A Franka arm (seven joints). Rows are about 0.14 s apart.
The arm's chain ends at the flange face. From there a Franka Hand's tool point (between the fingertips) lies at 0.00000 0.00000 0.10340 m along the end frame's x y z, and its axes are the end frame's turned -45 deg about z.
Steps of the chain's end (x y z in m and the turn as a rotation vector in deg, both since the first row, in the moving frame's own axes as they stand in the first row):
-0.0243, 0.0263, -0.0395, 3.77, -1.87, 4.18
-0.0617, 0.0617, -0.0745, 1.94, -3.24, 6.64
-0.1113, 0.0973, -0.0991, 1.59, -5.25, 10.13
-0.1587, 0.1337, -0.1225, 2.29, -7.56, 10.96
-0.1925, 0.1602, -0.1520, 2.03, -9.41, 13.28
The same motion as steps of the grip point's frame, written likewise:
-0.0331, -0.0057, -0.0398, 3.99, 1.34, 4.18
-0.0885, -0.0067, -0.0747, 3.66, -0.92, 6.64
-0.1514, -0.0190, -0.0996, 4.84, -2.59, 10.13
-0.2122, -0.0308, -0.1235, 6.97, -3.73, 10.96
-0.2570, -0.0383, -0.1534, 8.09, -5.22, 13.28

